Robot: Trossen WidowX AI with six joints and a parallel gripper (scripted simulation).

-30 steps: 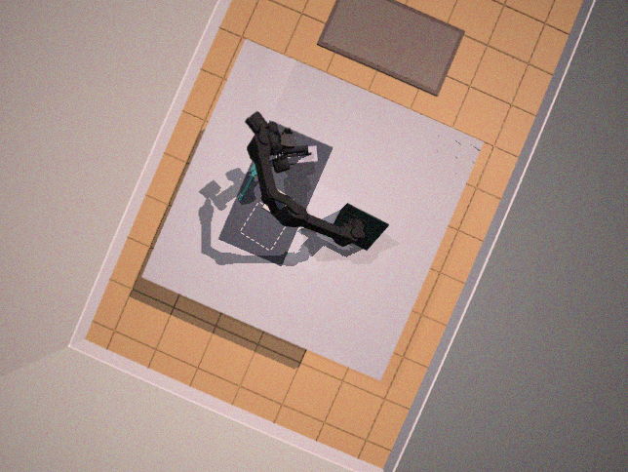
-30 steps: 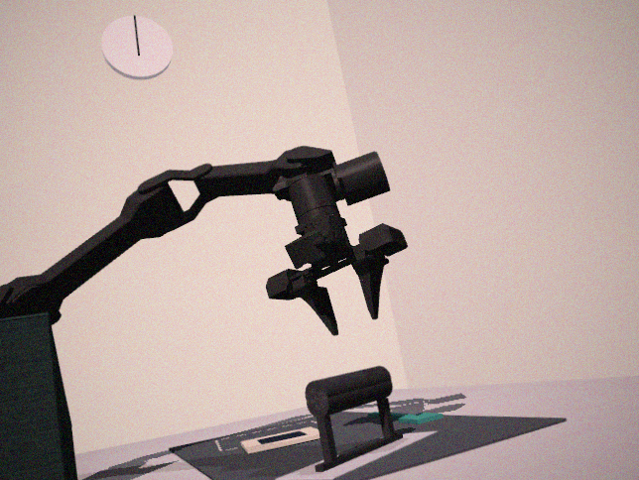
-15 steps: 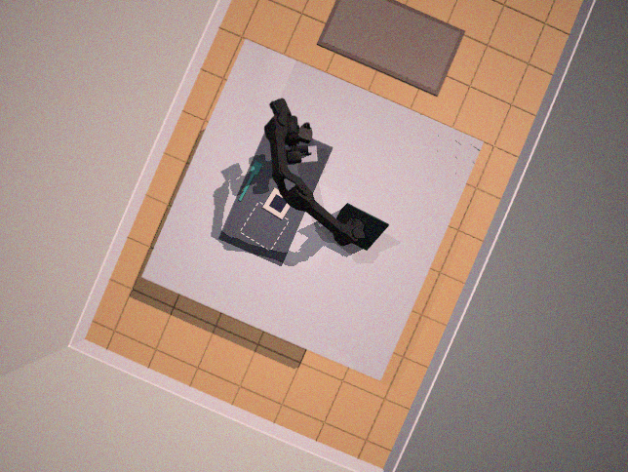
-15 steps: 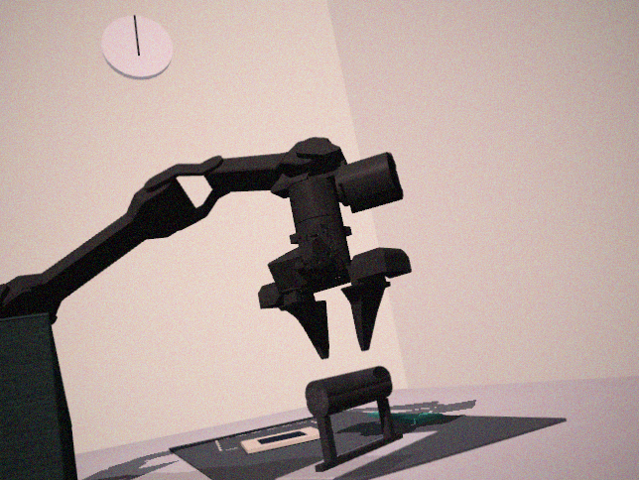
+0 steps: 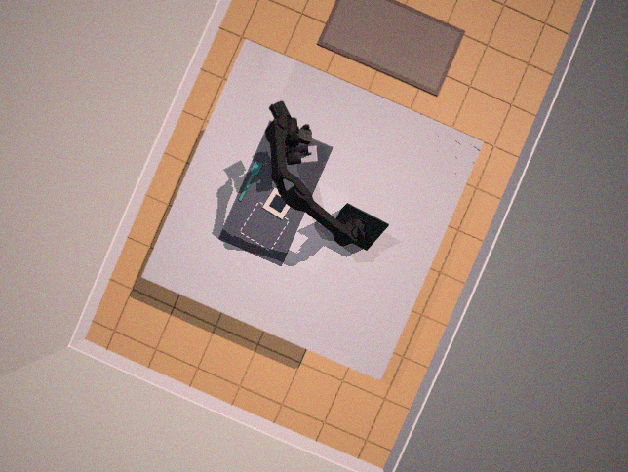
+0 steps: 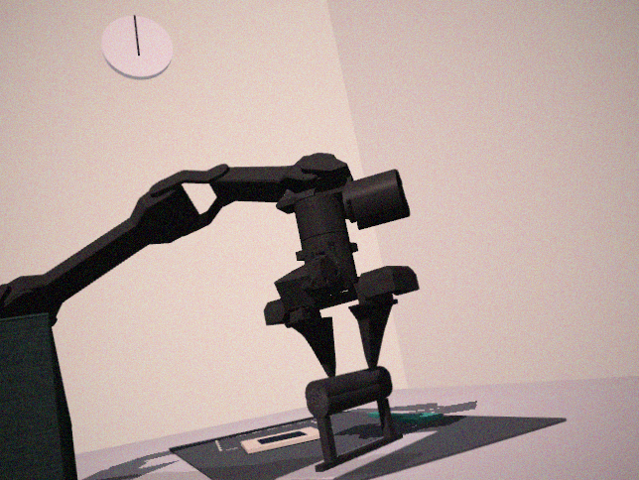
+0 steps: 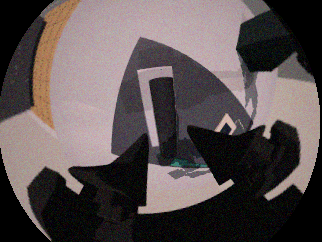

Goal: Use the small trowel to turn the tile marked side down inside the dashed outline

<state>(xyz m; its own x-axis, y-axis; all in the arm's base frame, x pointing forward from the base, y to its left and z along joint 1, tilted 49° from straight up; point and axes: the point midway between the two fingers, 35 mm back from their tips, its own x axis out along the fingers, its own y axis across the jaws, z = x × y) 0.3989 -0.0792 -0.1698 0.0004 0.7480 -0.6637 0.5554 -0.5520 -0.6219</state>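
Right now my gripper tip is 50 mm above the trowel, 20 mm past it and 10 mm to the left of it. From my gripper tip the other things lie so: teal object: 200 mm to the left, 140 mm ahead, 90 mm below; cream tile: 250 mm to the left, 80 mm below, 40 mm behind; dark mat: 210 mm to the left, 110 mm below.
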